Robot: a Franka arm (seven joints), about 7 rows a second.
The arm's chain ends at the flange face. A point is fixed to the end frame.
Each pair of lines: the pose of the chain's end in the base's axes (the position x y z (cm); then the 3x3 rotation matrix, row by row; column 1 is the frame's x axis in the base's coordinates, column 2 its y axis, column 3 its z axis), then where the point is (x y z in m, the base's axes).
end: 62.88 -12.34 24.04; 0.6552 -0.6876 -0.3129; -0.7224 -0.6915 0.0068; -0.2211 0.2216 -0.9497
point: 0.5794 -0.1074 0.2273
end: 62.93 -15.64 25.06; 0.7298 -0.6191 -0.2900; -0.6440 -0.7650 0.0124; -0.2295 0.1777 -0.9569
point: 0.5789 -0.1449 0.2368
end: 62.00 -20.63 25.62; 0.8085 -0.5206 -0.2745; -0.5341 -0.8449 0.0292; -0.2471 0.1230 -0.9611
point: 0.5688 -0.2005 0.2419
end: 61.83 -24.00 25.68; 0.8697 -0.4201 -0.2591; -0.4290 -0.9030 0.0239; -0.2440 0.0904 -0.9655
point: 0.5670 -0.2398 0.2416
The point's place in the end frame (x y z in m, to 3 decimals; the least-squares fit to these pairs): -0.041 0.020 0.028
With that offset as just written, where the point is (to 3 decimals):
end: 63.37 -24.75 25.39; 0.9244 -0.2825 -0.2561; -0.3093 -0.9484 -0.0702; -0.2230 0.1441 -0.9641
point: 0.583 -0.256 0.239
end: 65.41 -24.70 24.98; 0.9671 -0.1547 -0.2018; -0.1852 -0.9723 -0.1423; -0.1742 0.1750 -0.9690
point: 0.606 -0.263 0.233
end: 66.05 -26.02 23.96; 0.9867 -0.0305 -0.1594; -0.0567 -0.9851 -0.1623; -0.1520 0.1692 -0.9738
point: 0.615 -0.282 0.222
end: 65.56 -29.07 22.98; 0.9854 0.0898 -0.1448; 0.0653 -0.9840 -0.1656; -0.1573 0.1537 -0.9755
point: 0.613 -0.318 0.212
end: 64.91 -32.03 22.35; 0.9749 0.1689 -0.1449; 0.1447 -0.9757 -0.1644; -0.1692 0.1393 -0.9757
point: 0.608 -0.350 0.206
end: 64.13 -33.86 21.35; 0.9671 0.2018 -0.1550; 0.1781 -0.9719 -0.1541; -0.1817 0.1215 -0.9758
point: 0.601 -0.370 0.196
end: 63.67 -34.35 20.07; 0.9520 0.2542 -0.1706; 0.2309 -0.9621 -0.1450; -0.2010 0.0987 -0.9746
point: 0.598 -0.376 0.184
